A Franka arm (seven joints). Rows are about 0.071 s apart.
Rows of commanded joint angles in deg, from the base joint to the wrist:
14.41, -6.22, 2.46, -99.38, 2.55, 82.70, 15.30
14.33, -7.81, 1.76, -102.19, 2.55, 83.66, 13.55
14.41, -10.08, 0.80, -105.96, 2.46, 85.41, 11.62
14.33, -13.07, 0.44, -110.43, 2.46, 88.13, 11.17
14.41, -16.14, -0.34, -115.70, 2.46, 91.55, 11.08
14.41, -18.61, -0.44, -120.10, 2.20, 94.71, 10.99
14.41, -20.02, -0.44, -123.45, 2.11, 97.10, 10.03
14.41, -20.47, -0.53, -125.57, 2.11, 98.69, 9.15
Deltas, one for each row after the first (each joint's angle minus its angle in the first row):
-0.08, -1.59, -0.70, -2.81, 0.00, 0.96, -1.75
0.00, -3.86, -1.66, -6.58, -0.09, 2.71, -3.68
-0.08, -6.85, -2.02, -11.05, -0.09, 5.43, -4.13
0.00, -9.92, -2.80, -16.32, -0.09, 8.85, -4.22
0.00, -12.39, -2.90, -20.72, -0.35, 12.01, -4.31
0.00, -13.80, -2.90, -24.07, -0.44, 14.40, -5.27
0.00, -14.25, -2.99, -26.19, -0.44, 15.99, -6.15

